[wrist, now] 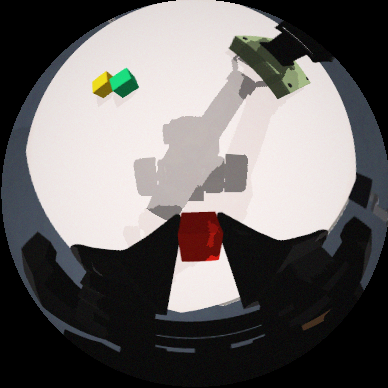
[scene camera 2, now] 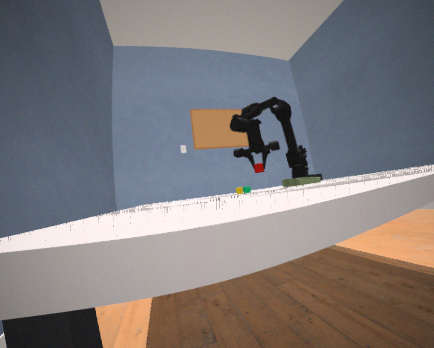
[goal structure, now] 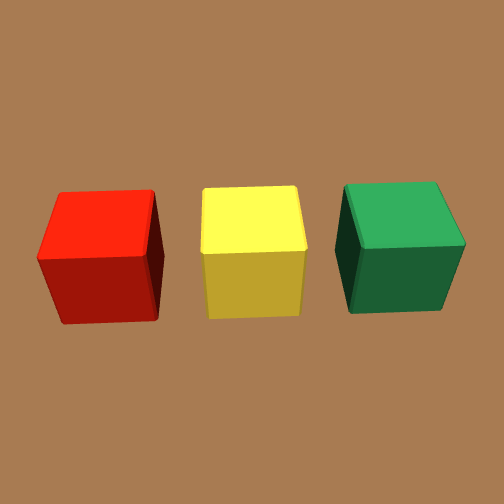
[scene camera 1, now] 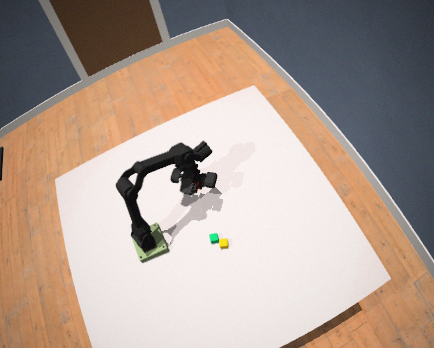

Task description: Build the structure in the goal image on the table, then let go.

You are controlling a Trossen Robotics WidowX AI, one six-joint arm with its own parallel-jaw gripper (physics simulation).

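Pixels of known places: gripper, fingertip midpoint: (wrist: 198, 217) (scene camera 2: 259, 170); arm's base, origin of the base link: (wrist: 277, 53) (scene camera 2: 299, 178) (scene camera 1: 148, 244).
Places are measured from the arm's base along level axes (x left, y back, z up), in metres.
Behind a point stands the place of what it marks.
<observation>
A red cube (scene camera 1: 199, 185) (scene camera 2: 258, 168) {z 0.057, x 0.145, y -0.321 m} (wrist: 200, 236) {z 0.077, x 0.121, y -0.302 m} is held between the fingertips of my gripper (scene camera 2: 258, 167) {z 0.053, x 0.120, y -0.301 m} (wrist: 198, 217) {z 0.053, x 0.120, y -0.301 m}, well above the table. In scene camera 1 the gripper hides most of this cube. A green cube (scene camera 1: 214, 238) {z -0.002, x -0.102, y -0.271 m} (scene camera 2: 247, 189) {z -0.018, x -0.078, y -0.275 m} (wrist: 123, 82) {z -0.004, x -0.078, y -0.271 m} and a yellow cube (scene camera 1: 223, 243) {z -0.003, x -0.140, y -0.294 m} (scene camera 2: 239, 190) {z -0.018, x -0.119, y -0.302 m} (wrist: 103, 84) {z -0.005, x -0.116, y -0.294 m} rest on the white table (scene camera 1: 300, 240) {z -0.036, x -0.276, y -0.584 m} (scene camera 2: 150, 215) {z -0.035, x 0.487, y -0.703 m} (wrist: 70, 150) {z -0.036, x -0.127, y -0.452 m}. They are side by side, touching or nearly touching near their corners. The gripper is off to one side of these two cubes, not over them.
The arm's green base plate (scene camera 1: 161, 248) {z 0.005, x -0.047, y -0.049 m} (scene camera 2: 295, 182) {z -0.018, x 0.052, y -0.074 m} (wrist: 255, 57) {z -0.007, x 0.000, y -0.073 m} is fixed on the table, to the left of the green and yellow cubes in scene camera 1. The arm's shadow falls on the table between the base and the gripper.
</observation>
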